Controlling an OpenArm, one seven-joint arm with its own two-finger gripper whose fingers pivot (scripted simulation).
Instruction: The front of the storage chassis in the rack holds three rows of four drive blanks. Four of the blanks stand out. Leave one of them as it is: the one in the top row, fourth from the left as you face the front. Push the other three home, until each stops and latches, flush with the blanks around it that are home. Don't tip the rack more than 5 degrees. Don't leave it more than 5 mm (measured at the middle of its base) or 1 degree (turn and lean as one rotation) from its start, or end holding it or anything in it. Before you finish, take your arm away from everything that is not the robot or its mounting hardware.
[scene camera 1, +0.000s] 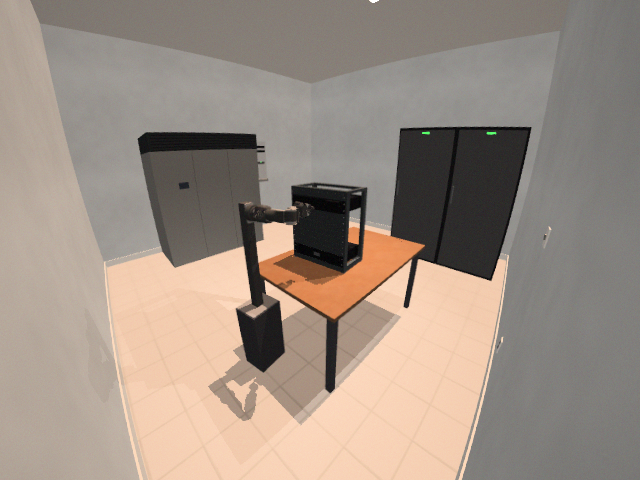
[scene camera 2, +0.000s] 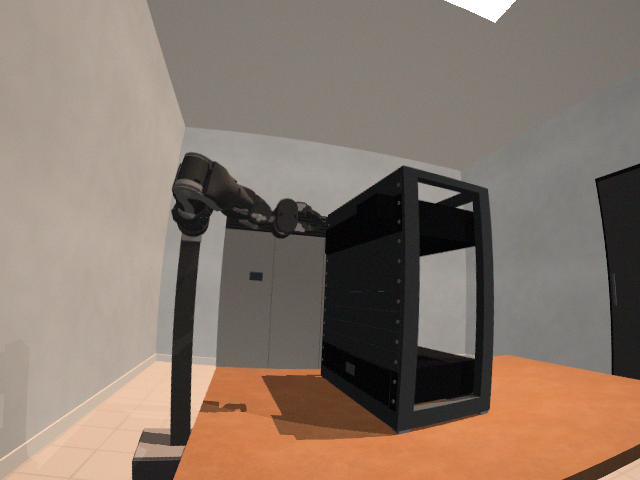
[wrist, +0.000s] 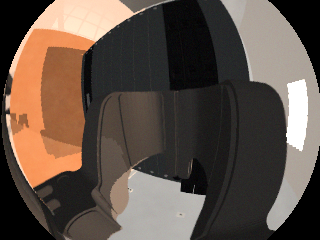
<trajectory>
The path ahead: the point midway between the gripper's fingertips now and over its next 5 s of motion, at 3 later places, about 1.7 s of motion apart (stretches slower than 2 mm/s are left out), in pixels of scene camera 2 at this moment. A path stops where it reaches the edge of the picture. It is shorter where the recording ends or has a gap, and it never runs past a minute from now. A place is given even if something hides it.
My gripper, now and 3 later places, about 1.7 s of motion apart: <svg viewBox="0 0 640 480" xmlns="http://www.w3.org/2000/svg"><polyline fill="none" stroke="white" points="322,222 334,224 355,226 359,226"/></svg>
</trajectory>
